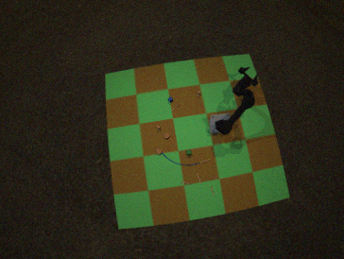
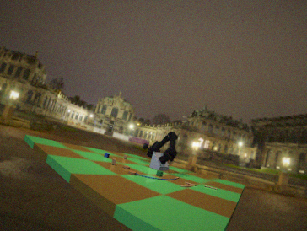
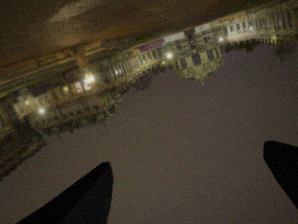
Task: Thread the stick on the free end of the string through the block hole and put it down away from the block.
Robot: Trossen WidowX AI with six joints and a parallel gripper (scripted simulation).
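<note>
Right now the green block is 700 mm ahead of my gripper tip, 460 mm to the left of it and 120 mm below it. From my gripper tip the other things lie so: small wooden bit (480 mm ahead, 20 mm to the left, 110 mm below); thin wooden stick (620 mm ahead, 560 mm to the left, 130 mm below); blue object (710 mm ahead, 10 mm to the left, 120 mm below).
</note>
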